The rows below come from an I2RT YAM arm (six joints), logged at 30 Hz.
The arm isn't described. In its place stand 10 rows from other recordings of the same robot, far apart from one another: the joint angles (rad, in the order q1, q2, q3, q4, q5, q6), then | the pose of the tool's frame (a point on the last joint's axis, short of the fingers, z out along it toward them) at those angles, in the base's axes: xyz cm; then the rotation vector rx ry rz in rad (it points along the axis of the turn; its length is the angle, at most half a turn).
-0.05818, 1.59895, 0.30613, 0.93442, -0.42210, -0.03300 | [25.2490, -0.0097, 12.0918, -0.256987, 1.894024, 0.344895]
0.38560, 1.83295, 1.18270, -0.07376, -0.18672, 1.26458 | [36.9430, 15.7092, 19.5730, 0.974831, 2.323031, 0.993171]
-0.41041, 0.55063, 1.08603, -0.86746, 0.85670, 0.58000 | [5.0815, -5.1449, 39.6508, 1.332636, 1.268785, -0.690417]
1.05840, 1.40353, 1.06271, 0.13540, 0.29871, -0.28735 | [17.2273, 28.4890, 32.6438, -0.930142, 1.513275, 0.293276]
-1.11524, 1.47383, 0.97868, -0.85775, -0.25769, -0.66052 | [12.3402, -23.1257, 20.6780, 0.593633, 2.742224, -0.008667]
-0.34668, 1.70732, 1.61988, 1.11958, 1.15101, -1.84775 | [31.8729, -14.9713, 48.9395, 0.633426, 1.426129, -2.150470]
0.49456, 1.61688, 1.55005, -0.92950, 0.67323, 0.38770 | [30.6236, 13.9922, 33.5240, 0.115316, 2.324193, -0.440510]
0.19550, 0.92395, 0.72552, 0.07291, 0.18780, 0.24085 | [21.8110, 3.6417, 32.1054, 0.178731, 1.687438, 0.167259]
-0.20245, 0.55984, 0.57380, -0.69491, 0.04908, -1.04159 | [12.2647, -2.6958, 24.8144, -0.933148, 2.159575, -0.700482]
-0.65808, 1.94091, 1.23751, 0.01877, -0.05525, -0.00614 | [33.8249, -25.8992, 17.7640, 0.698901, 2.160558, -0.291999]
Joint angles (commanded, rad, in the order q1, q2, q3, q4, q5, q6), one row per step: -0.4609, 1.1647, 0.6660, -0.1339, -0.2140, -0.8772; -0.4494, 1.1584, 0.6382, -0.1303, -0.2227, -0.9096; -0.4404, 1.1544, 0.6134, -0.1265, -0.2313, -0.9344; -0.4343, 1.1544, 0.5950, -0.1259, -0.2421, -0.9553; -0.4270, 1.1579, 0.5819, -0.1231, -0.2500, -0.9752; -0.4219, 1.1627, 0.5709, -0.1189, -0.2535, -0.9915; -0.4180, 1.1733, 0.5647, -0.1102, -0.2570, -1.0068; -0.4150, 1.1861, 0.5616, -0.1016, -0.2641, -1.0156; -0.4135, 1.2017, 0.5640, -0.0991, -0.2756, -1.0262; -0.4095, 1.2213, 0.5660, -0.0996, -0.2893, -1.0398; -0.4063, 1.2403, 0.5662, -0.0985, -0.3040, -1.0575; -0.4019, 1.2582, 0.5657, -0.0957, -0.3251, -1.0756; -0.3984, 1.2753, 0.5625, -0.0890, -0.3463, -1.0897; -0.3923, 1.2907, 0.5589, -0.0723, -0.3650, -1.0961; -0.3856, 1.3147, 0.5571, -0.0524, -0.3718, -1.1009; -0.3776, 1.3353, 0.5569, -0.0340, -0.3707, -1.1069; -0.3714, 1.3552, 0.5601, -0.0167, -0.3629, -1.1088; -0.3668, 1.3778, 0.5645, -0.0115, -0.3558, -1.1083
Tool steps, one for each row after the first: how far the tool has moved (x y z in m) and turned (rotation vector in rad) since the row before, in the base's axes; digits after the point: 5 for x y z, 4 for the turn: -0.00247, 0.00468, -0.00741, -0.0133, 0.0186, 0.0374; -0.00230, 0.00383, -0.00687, -0.0076, 0.0163, 0.0306; -0.00172, 0.00282, -0.00587, -0.0028, 0.0155, 0.0272; -0.00060, 0.00247, -0.00470, -0.0052, 0.0122, 0.0257; -0.00043, 0.00164, -0.00418, -0.0058, 0.0109, 0.0180; 0.00083, 0.00076, -0.00351, -0.0064, 0.0075, 0.0162; 0.00134, 0.00044, -0.00299, 0.0005, 0.0053, 0.0139; 0.00185, 0.00001, -0.00235, 0.0032, 0.0072, 0.0169; 0.00205, 0.00065, -0.00360, 0.0055, 0.0132, 0.0229; 0.00170, 0.00064, -0.00392, 0.0031, 0.0123, 0.0255; 0.00171, 0.00120, -0.00373, 0.0063, 0.0082, 0.0315; 0.00131, 0.00114, -0.00408, 0.0088, 0.0060, 0.0278; 0.00198, 0.00146, -0.00310, 0.0086, -0.0035, 0.0234; 0.00289, 0.00083, -0.00439, 0.0033, 0.0032, 0.0146; 0.00291, 0.00093, -0.00340, -0.0042, 0.0019, 0.0113; 0.00323, 0.00012, -0.00245, -0.0069, 0.0013, 0.0021; 0.00255, 0.00001, -0.00369, 0.0002, 0.0140, -0.0006
